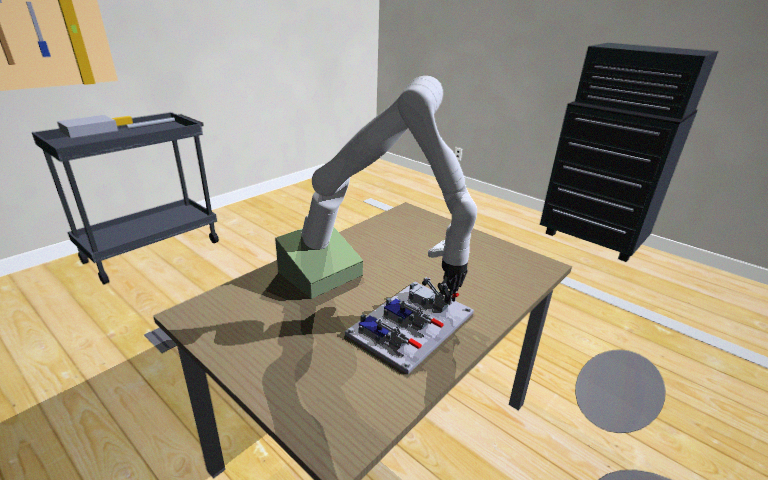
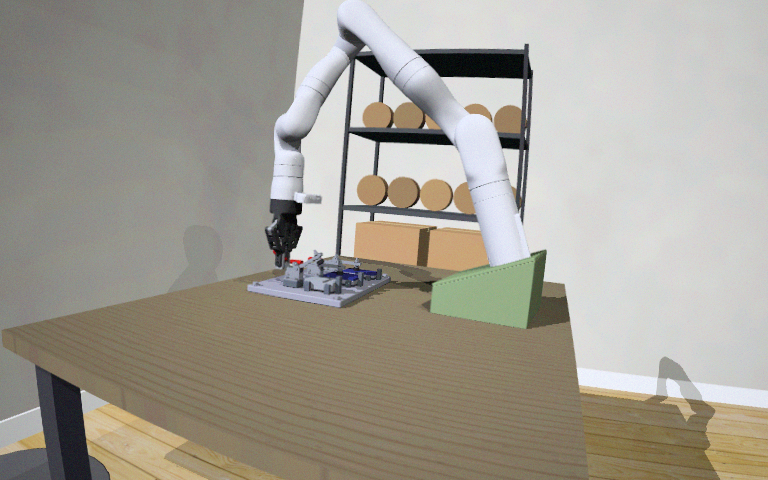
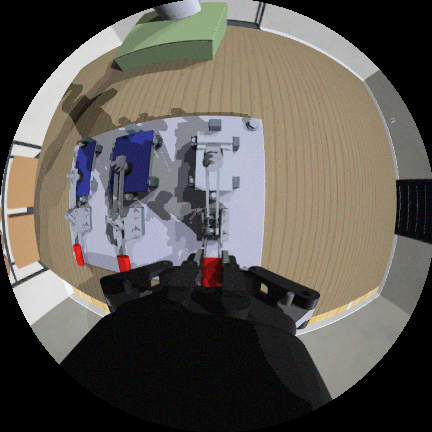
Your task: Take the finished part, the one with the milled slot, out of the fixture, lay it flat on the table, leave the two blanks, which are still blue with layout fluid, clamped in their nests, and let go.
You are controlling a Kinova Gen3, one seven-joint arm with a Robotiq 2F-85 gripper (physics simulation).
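Pixels of known places: gripper, between the fingertips: (image 1: 450, 302) (image 2: 282, 268) (image 3: 212, 257); arm's base, origin of its link: (image 1: 316, 239) (image 2: 510, 261).
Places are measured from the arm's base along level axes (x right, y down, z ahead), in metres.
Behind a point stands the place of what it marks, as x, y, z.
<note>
The finished part (image 1: 420, 293) {-0.055, 0.078, 0.407} (image 3: 223, 172) {-0.075, 0.077, 0.423}, pale grey with a slot across its far end, sits in its nest on the fixture plate (image 1: 459, 318) {-0.052, 0.103, 0.554} (image 2: 271, 288) {-0.117, 0.103, 0.508} (image 3: 248, 200) {-0.107, 0.103, 0.454}. Its toggle clamp's arm (image 1: 430, 284) (image 2: 316, 257) is tilted up, with the spindle (image 3: 212, 158) {-0.065, 0.016, 0.424} above the part. My gripper (image 1: 451, 296) {-0.060, 0.065, 0.512} (image 2: 279, 263) {-0.060, 0.065, 0.512} (image 3: 212, 257) {-0.060, 0.065, 0.512} is shut on this clamp's red handle (image 3: 211, 274) {-0.060, 0.034, 0.516}. The two blue blanks, one in the middle nest (image 1: 398, 308) {0.049, 0.082, 0.392} (image 3: 143, 150) {0.021, 0.082, 0.385} and one in the end nest (image 1: 371, 324) {0.157, 0.087, 0.370} (image 3: 85, 165) {0.142, 0.087, 0.381}, lie under their lowered clamp arms.
Two other red handles (image 1: 436, 322) {0.057, 0.061, 0.531} (image 3: 124, 263) {0.046, 0.062, 0.521}, (image 1: 415, 342) {0.161, 0.067, 0.526} (image 3: 78, 255) {0.155, 0.067, 0.524} stick out beside the held one. The green robot base (image 1: 320, 263) {0.064, 0.035, 0.080} (image 2: 487, 294) {-0.093, 0.060, 0.040} (image 3: 170, 47) {0.011, 0.074, 0.141} stands across the wooden table (image 1: 254, 328) {0.358, 0.118, 0.086} (image 2: 339, 367) {-0.442, 0.118, 0.222} (image 3: 320, 150) {-0.245, 0.118, 0.369} from the handles. Locating blocks surround the nests.
</note>
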